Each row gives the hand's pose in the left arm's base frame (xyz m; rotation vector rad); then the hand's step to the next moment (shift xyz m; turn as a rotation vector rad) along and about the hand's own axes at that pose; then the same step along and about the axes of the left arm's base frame.
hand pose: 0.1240 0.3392 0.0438 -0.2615 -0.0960 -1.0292
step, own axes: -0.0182 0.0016 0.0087 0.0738 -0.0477 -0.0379
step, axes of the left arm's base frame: -0.0076 0.0182 0.0045 -0.0045 -0.0946 -0.0136
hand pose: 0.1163 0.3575 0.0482 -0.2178 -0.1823 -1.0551
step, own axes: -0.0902 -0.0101 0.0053 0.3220 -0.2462 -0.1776
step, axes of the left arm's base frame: -0.0525 0.0723 -0.0167 -0.0526 -0.4341 -0.0678
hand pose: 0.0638 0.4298 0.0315 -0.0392 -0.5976 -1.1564
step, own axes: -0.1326 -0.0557 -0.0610 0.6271 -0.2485 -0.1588
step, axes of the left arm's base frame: -0.0577 0.0688 -0.1279 0.0187 -0.6871 0.0885
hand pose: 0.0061 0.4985 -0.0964 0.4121 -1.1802 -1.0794
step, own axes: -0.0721 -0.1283 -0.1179 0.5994 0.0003 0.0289
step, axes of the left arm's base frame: 0.0469 -0.0298 -0.1802 -0.0336 -0.4984 0.3325
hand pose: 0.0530 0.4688 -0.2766 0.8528 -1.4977 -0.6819
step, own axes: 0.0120 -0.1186 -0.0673 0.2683 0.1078 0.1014
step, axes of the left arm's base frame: 0.0812 -0.0718 -0.0837 -0.1160 -0.1687 0.2280
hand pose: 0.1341 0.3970 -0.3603 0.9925 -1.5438 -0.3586
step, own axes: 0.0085 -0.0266 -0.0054 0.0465 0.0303 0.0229
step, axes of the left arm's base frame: 0.0158 -0.0204 -0.0120 -0.0295 -0.0240 0.0465
